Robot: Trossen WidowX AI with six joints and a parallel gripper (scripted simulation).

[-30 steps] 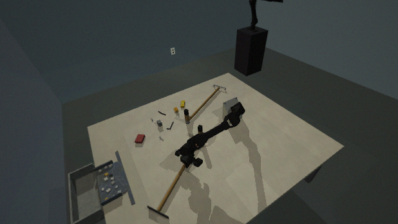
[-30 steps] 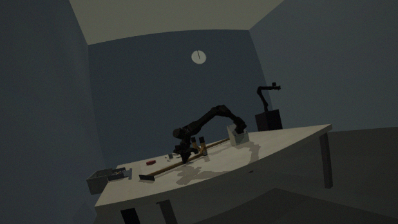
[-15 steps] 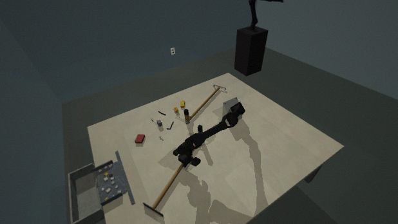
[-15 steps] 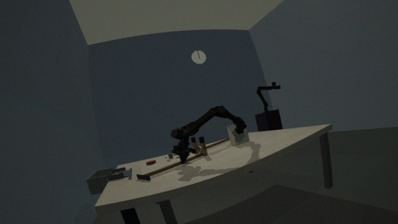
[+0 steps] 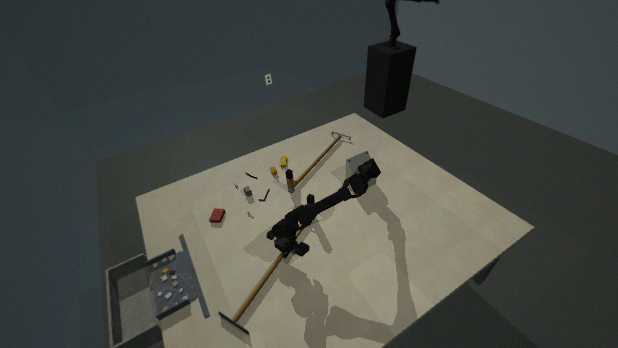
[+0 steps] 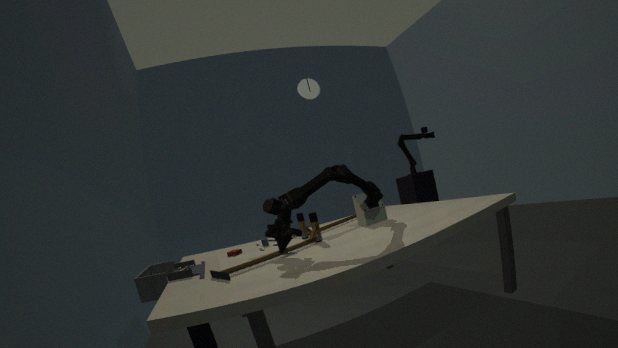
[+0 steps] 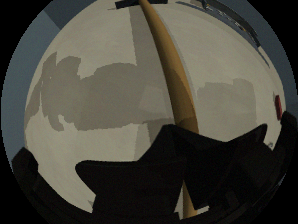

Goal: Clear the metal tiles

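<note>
Right now my gripper tip is 20 mm short of the long scraper, 10 mm to the left of it and 40 mm below it. Also, from my gripper tip: black hex key 70 mm behind, 400 mm to the right, 20 mm below; then blue piece 40 mm behind, 50 mm to the right, 20 mm below; then red block 180 mm ahead, 410 mm to the right, 10 mm below.
</note>
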